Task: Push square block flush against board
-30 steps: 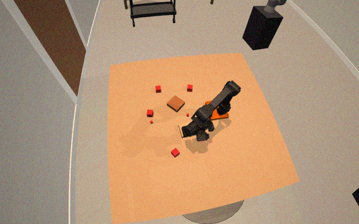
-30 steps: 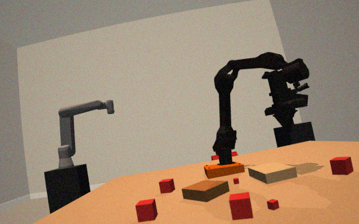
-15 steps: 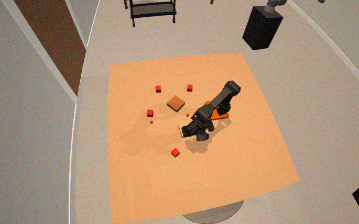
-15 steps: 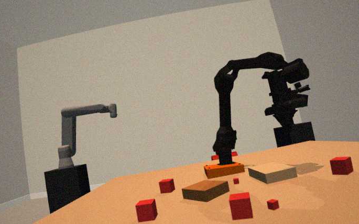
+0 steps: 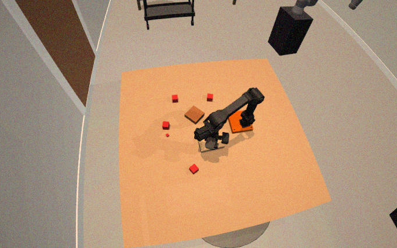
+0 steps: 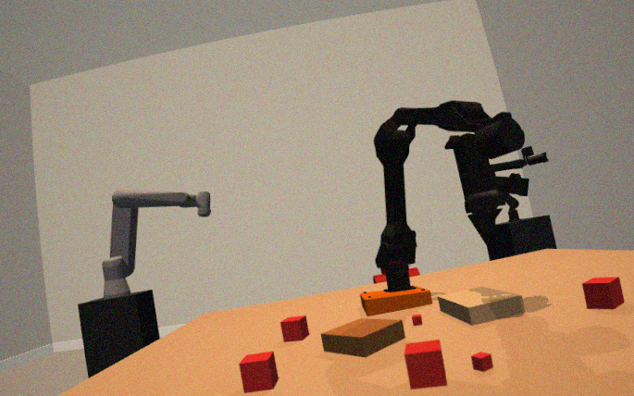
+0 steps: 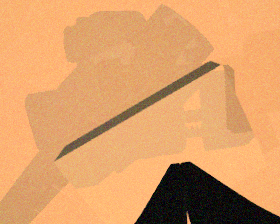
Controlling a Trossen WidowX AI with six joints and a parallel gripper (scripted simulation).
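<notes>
Right now the brown square block is 270 mm to the right of my gripper tip and 100 mm below it. The rest, counted from my gripper tip: pale tan board (30 mm behind, 40 mm to the right, 100 mm below).
</notes>
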